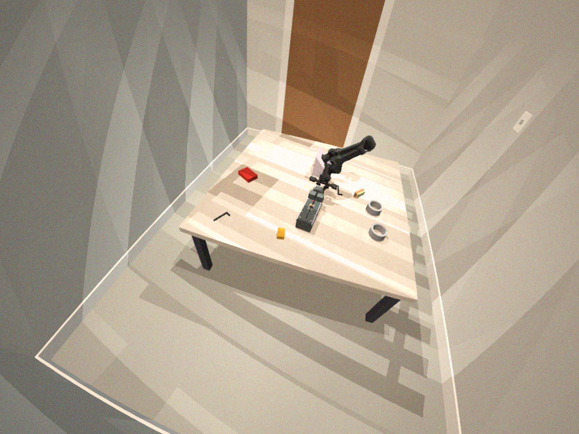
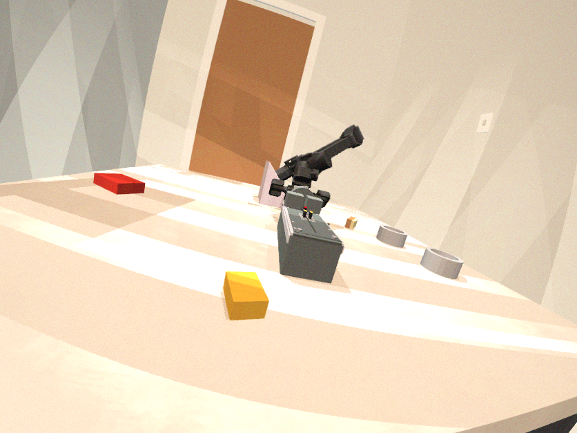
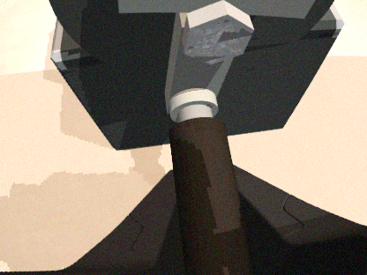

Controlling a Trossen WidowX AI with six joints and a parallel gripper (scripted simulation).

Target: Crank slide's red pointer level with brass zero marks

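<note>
Right now the dark brown crank handle is 20 mm behind my gripper tip and 20 mm above it. The rest, counted from my gripper tip: red pointer 120 mm ahead, 50 mm above, 20 mm to the right; yellow block 360 mm ahead, 150 mm to the right, 20 mm below; tan block 280 mm to the left, 150 mm behind, 20 mm below.
</note>
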